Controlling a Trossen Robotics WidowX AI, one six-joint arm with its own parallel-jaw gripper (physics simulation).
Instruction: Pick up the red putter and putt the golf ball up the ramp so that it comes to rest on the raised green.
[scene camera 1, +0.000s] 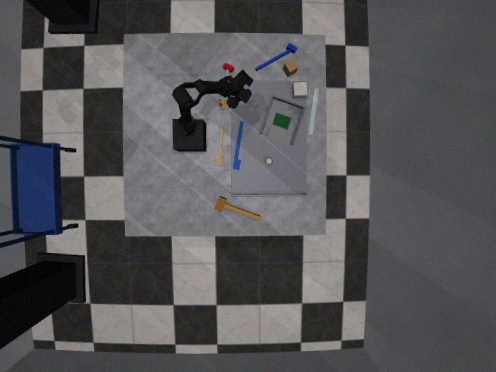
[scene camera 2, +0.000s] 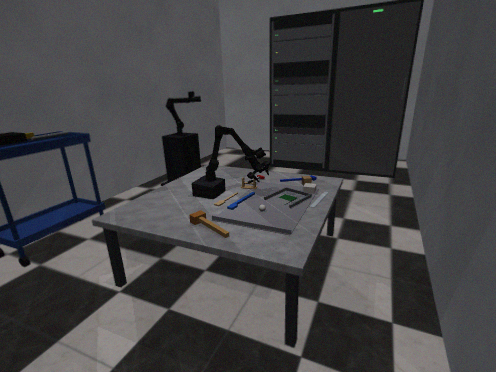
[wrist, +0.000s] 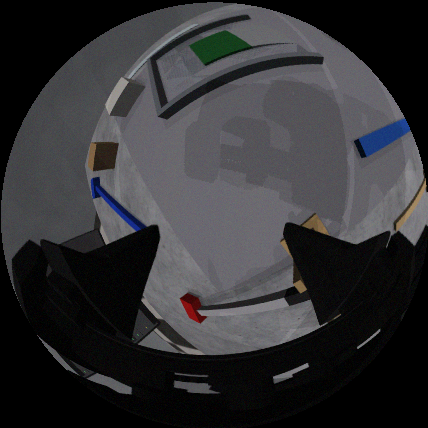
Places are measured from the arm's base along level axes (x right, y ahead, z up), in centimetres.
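Pixels of known places: gripper, between the fingertips: (scene camera 2: 263, 178) (wrist: 223, 230); arm's base, origin of its link: (scene camera 1: 188, 129) (scene camera 2: 210, 179).
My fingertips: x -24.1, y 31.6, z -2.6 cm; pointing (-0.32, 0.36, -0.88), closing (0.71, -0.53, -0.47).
Note:
For each thing: its top centre in the pictures, then the offset to it from my fingertips. "*": a spot on its surface instead. Level surfaces: height alone.
- red putter's head, centre of its top: (wrist: 189, 312) (scene camera 1: 228, 66) (scene camera 2: 260, 175) dx -18.0, dy -11.0, dz -4.3 cm
- white ball, centre of its top: (scene camera 1: 269, 160) (scene camera 2: 262, 204) dx +39.2, dy +16.5, dz -2.7 cm
- grey board, height of its surface: dz -6.9 cm
- blue club, centre of its top: (scene camera 1: 239, 145) (scene camera 2: 243, 199) dx +30.2, dy -1.9, dz -5.5 cm
- tan paddle, a spot on its surface: (scene camera 1: 219, 159) * dx +39.5, dy -14.2, dz -6.3 cm
- orange mallet, centre of its top: (scene camera 2: 210, 219) (scene camera 1: 238, 211) dx +70.8, dy -0.7, dz -2.0 cm
- dark blue mallet, centre of its top: (wrist: 104, 204) (scene camera 1: 275, 55) dx -26.7, dy +18.2, dz -4.7 cm
- brown cube, centre of its top: (wrist: 90, 155) (scene camera 1: 291, 65) (scene camera 2: 306, 177) dx -19.0, dy +27.5, dz -1.3 cm
- white cube, centre of its top: (wrist: 114, 93) (scene camera 1: 300, 88) (scene camera 2: 310, 185) dx -5.7, dy +33.8, dz -2.5 cm
- pale strip, centre of its top: (wrist: 150, 53) (scene camera 2: 319, 198) (scene camera 1: 313, 111) dx +6.0, dy +44.1, dz -7.0 cm
The red putter's head (scene camera 1: 228, 67) (scene camera 2: 260, 177) (wrist: 192, 307) is low on the table's far side; its pale shaft runs to a dark grip near the wooden stand (scene camera 1: 223, 104) (scene camera 2: 248, 185) (wrist: 315, 225). My gripper (scene camera 1: 242, 90) (scene camera 2: 258, 174) (wrist: 223, 230) is open and empty above the putter and board edge. In the wrist view the shaft shows between the fingers, and the right finger hides part of the stand and grip. The white ball (scene camera 1: 269, 161) (scene camera 2: 262, 207) rests on the grey board (scene camera 1: 255, 182) (scene camera 2: 250, 220) (wrist: 215, 200). The green (scene camera 1: 282, 121) (scene camera 2: 288, 198) (wrist: 220, 47) lies between dark walls.
A blue club (scene camera 1: 240, 140) (scene camera 2: 241, 200) (wrist: 385, 137) lies on the board's near edge, a tan paddle (scene camera 1: 219, 159) beside it. An orange mallet (scene camera 1: 240, 209), dark blue mallet (scene camera 1: 274, 60), brown cube (scene camera 1: 290, 68), white cube (scene camera 1: 300, 89) and pale strip (scene camera 1: 313, 112) lie around the board.

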